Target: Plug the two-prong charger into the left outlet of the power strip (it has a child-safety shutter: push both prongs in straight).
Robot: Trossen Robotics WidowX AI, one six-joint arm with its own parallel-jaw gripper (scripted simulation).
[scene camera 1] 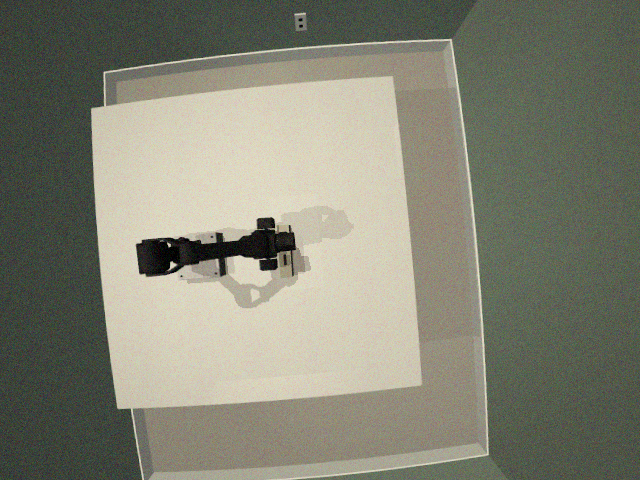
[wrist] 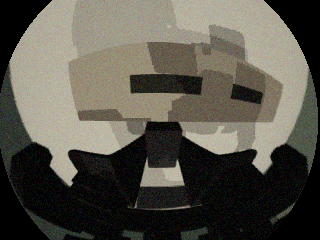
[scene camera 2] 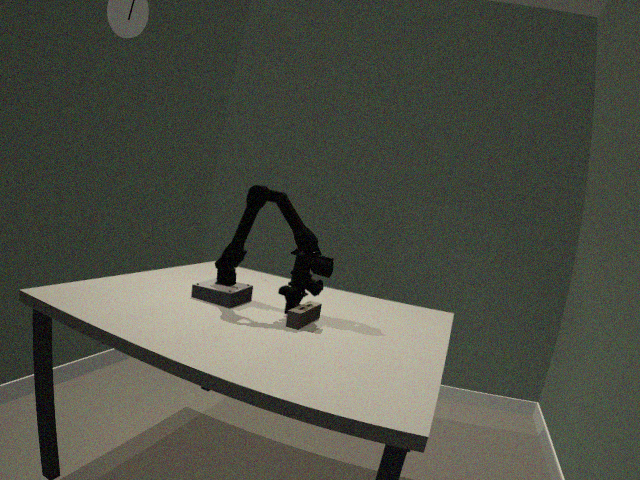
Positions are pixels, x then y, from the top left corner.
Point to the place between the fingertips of the gripper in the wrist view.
161, 135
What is the gripper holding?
A charger.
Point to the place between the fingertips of the gripper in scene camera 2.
At 292, 311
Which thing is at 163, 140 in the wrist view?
A charger.
